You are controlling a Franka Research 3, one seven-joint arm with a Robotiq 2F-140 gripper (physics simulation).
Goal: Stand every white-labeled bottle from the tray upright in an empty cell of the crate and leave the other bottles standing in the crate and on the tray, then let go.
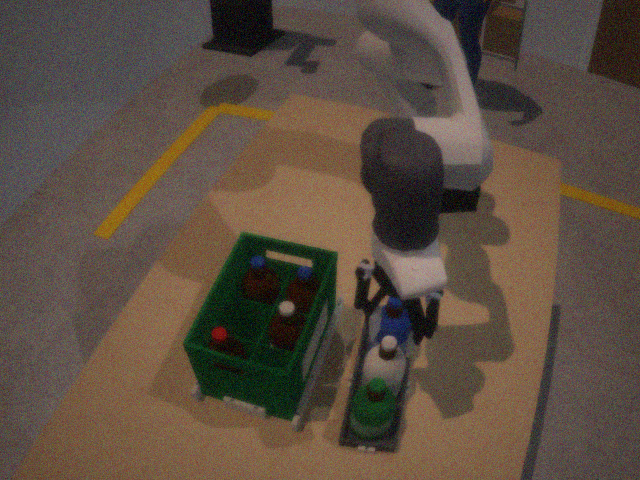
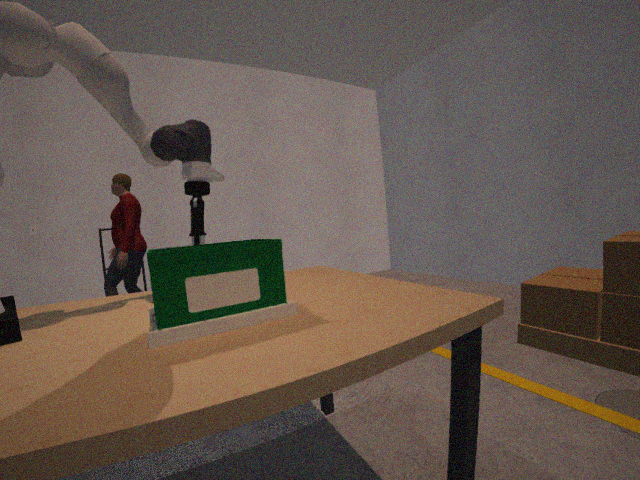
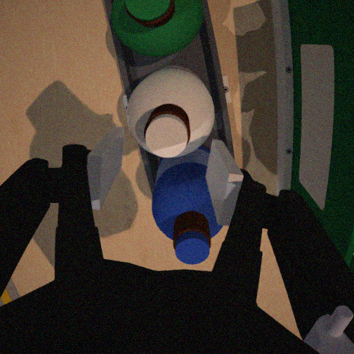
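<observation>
On the tray [image 1: 351, 441] [image 3: 197, 60] stand a white-labeled bottle [image 1: 383, 365] [image 3: 196, 102] in the middle, a green bottle [image 1: 372, 413] [image 3: 185, 30] at the front and a blue bottle [image 1: 391, 328] [image 3: 180, 197] at the arm's end. My gripper [image 1: 395, 322] [image 2: 197, 241] [image 3: 165, 152] is partly open and empty, pointing down over the blue and white bottles. The green crate [image 1: 242, 384] [image 2: 168, 289] [image 3: 317, 22] holds two blue-capped bottles at the back, a white-capped bottle [image 1: 284, 330] at the right and a red-capped bottle [image 1: 227, 346] front left. The middle-left cell looks empty; the front-right cell is partly hidden.
The crate stands beside the tray with a narrow gap between them, both on the wooden table [image 1: 454, 439] [image 2: 361, 304]. The crate's walls rise around its bottles. A person [image 2: 125, 227] stands beyond the table, and stacked boxes [image 2: 560, 310] stand off to the right.
</observation>
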